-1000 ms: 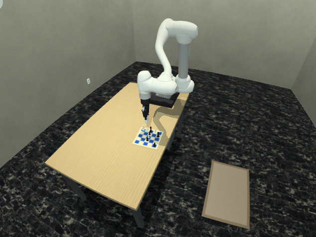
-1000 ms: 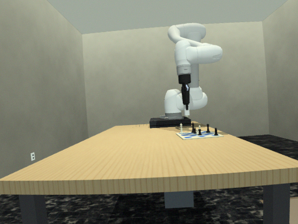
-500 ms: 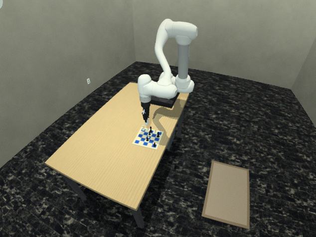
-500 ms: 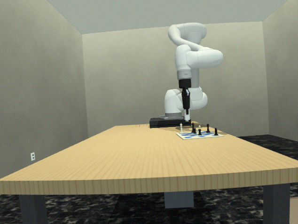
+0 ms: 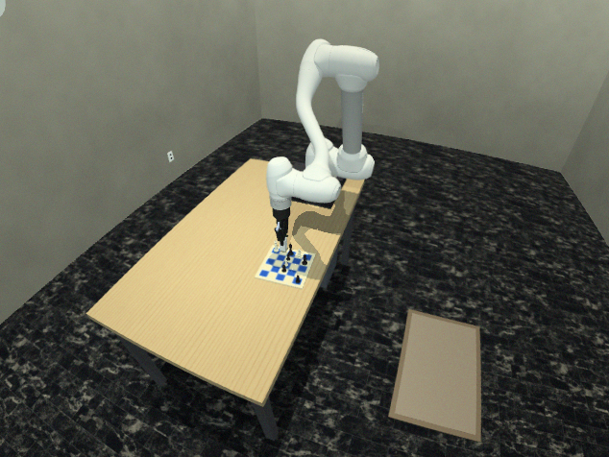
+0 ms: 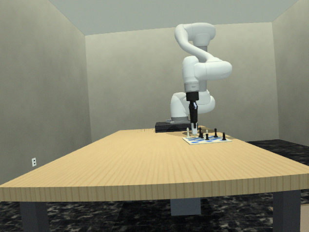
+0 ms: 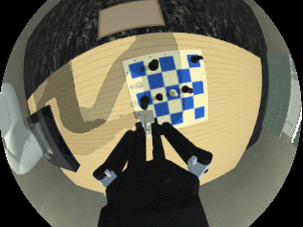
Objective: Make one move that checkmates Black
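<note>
Right now the black piece is 30 mm to the left of my hand and 30 mm below it. Also, from my hand: chessboard (70 mm ahead, 60 mm below, 50 mm to the left).
</note>
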